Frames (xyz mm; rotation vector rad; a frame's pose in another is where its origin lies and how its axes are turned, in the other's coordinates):
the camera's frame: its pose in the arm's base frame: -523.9 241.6 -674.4 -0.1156 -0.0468 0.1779
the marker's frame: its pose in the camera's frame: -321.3 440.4 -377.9 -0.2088 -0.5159 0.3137
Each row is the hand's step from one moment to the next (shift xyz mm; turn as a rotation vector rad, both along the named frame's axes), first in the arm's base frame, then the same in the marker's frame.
Working: the arm's base frame: its pose in the marker's frame: 826.8 -1257.0 324.0 0.2835 0.5644 -0.5137

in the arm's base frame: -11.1 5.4 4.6 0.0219 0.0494 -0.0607
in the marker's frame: -3.2 7.0 10.7 0.0159 0.0567 -0.0561
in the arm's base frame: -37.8 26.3 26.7 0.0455 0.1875 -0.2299
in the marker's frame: -1.7 26.1 46.4 0.0331 0.2293 -0.1908
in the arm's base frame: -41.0 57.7 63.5 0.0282 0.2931 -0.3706
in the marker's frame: 28.8 39.2 81.7 0.0158 0.3792 -0.2828
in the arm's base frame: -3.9 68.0 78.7 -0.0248 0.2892 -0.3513
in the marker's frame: 67.8 27.7 74.0 -0.0163 0.3887 -0.2372
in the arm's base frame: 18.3 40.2 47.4 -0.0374 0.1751 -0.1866
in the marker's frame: 55.4 8.1 32.6 -0.0147 0.2338 -0.1096
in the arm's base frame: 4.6 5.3 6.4 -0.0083 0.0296 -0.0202
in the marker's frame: 9.0 0.2 3.2 0.0010 0.0358 -0.0082
